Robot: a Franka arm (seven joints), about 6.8 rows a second.
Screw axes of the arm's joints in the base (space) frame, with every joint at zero. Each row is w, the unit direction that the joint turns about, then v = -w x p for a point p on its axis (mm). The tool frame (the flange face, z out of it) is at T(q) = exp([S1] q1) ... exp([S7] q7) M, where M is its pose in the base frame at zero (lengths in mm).
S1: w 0 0 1 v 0 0 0
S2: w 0 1 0 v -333 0 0
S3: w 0 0 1 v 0 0 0
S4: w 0 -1 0 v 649 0 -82.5
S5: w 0 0 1 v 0 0 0
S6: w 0 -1 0 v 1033 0 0
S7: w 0 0 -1 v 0 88 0
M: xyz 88 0 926 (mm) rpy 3.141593 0 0 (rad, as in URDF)
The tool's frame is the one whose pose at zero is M.
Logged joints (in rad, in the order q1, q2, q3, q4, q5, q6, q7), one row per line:
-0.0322 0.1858 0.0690 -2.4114 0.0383 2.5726 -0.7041
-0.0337 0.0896 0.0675 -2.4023 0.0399 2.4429 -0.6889
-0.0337 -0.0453 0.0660 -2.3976 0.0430 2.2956 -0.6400
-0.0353 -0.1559 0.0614 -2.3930 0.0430 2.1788 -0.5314
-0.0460 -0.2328 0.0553 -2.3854 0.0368 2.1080 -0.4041
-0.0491 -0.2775 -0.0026 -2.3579 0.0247 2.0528 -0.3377
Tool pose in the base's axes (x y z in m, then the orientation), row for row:
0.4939 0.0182 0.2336 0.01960 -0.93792 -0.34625 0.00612
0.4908 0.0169 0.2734 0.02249 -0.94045 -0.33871 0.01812
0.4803 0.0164 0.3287 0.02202 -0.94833 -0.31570 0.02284
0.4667 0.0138 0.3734 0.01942 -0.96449 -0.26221 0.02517
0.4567 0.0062 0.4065 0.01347 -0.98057 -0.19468 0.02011
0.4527 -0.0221 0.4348 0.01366 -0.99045 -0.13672 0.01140
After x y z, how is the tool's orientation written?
As a quaternion, w x y z.
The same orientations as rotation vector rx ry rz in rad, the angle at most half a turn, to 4 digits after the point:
-2.9103 -1.0744 0.0190
-2.9129 -1.0491 0.0561
-2.9382 -0.9781 0.0708
-2.9931 -0.8137 0.0781
-3.0544 -0.6064 0.0626
-3.0848 -0.4258 0.0355

